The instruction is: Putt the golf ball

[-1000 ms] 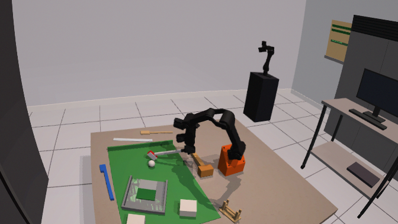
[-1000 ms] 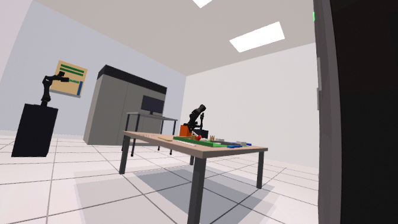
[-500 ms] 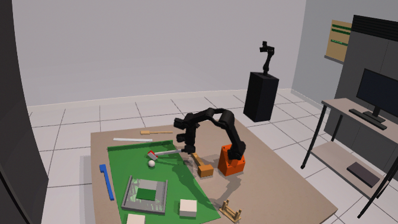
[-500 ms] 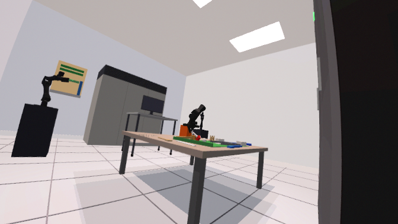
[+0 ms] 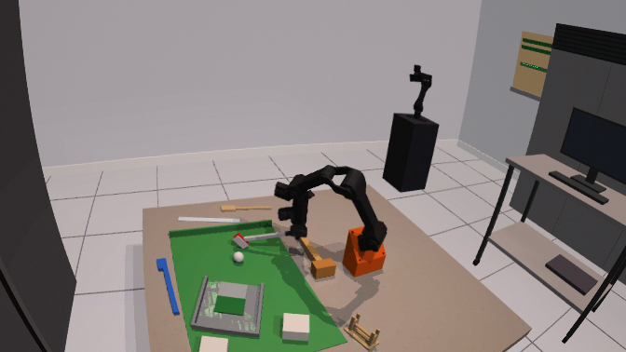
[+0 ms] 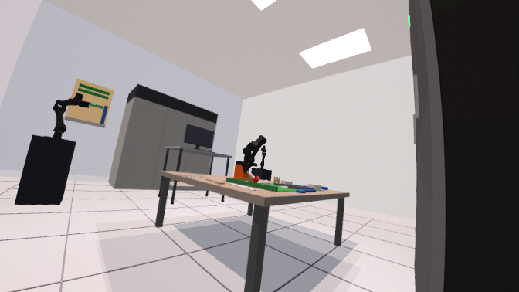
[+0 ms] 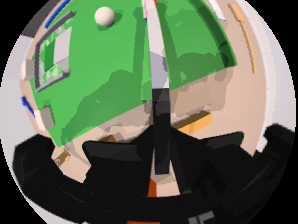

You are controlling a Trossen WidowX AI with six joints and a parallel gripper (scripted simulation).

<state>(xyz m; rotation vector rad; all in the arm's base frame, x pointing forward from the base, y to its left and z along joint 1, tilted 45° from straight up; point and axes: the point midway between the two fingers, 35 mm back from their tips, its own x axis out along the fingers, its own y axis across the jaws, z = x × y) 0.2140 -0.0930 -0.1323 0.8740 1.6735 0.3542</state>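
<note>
Now: gripper tip 11 cm short of the red putter and 4 cm to the left of it. Round my gripper tip: white strip 32 cm ahead, 31 cm to the right, 7 cm below; white golf ball 24 cm ahead, 5 cm below, 1 cm to the left; green mat 27 cm ahead, 14 cm to the left, 7 cm below.
</note>
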